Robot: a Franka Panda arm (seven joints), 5 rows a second.
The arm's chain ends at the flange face. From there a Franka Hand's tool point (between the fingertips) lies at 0.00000 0.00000 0.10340 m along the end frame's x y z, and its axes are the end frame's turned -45 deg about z.
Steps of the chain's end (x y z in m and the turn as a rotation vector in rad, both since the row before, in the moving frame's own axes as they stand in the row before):
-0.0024 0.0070 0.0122 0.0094 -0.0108 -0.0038
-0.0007 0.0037 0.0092 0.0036 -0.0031 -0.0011
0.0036 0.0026 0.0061 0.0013 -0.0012 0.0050
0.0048 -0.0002 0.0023 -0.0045 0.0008 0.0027
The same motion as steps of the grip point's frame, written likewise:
-0.0068 0.0018 0.0122 0.0143 -0.0010 -0.0038
-0.0031 0.0016 0.0092 0.0047 0.0004 -0.0011
0.0007 0.0042 0.0061 0.0018 0.0001 0.0050
0.0033 0.0036 0.0023 -0.0037 -0.0026 0.0027

